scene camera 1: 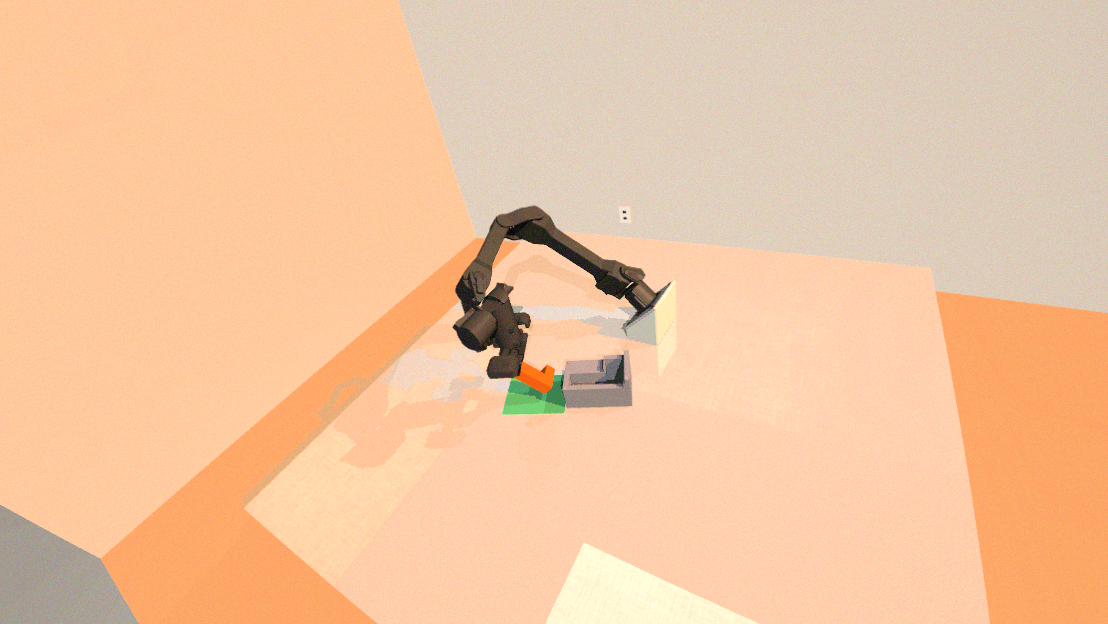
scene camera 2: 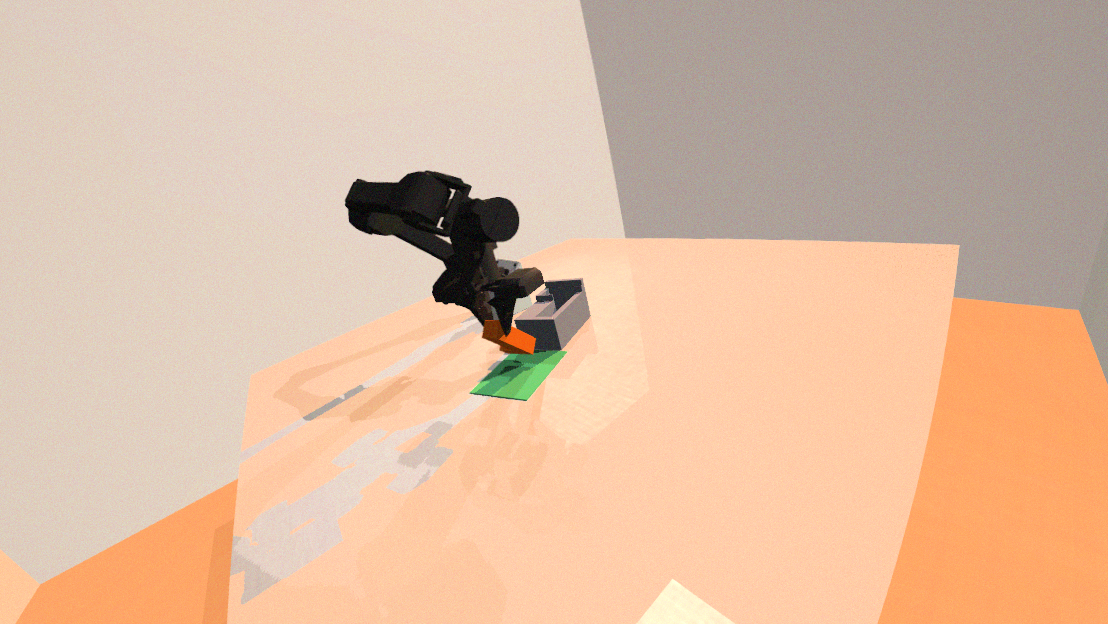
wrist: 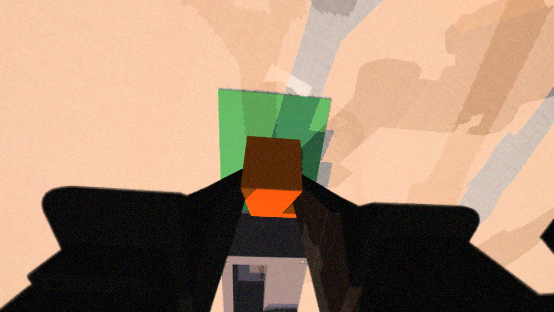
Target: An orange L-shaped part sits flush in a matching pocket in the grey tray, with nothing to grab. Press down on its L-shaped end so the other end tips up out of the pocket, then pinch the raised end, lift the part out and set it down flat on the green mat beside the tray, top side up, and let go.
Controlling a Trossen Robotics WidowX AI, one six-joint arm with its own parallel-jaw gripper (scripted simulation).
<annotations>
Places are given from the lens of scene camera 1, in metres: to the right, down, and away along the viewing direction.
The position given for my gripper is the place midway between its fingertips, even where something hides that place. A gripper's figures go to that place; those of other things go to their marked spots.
my gripper (scene camera 1: 519,370): -0.08, 0.14, 0.97
orange L-shaped part (scene camera 1: 542,381): -0.03, 0.16, 0.97
green mat (scene camera 1: 521,399): -0.08, 0.21, 1.01
</annotations>
